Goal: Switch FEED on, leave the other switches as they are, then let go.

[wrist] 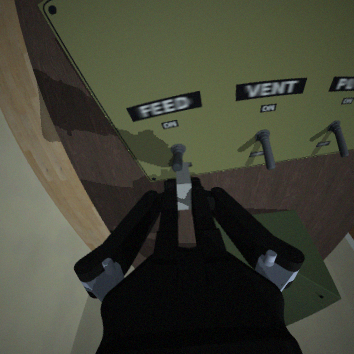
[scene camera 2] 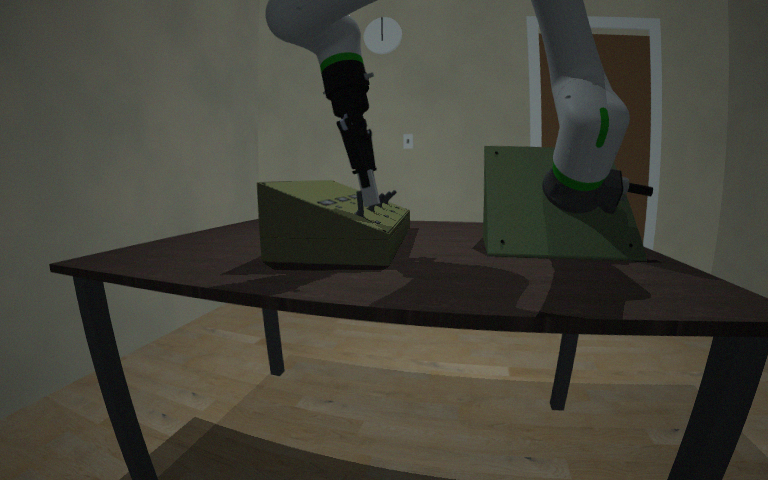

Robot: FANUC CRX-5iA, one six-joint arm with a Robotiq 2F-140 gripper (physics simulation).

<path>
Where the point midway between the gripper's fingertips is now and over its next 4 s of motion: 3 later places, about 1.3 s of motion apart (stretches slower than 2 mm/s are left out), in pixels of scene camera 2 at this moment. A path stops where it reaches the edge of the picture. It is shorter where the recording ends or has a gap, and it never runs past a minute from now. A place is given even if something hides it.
My gripper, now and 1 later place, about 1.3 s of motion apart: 372,205; 371,112
</path>
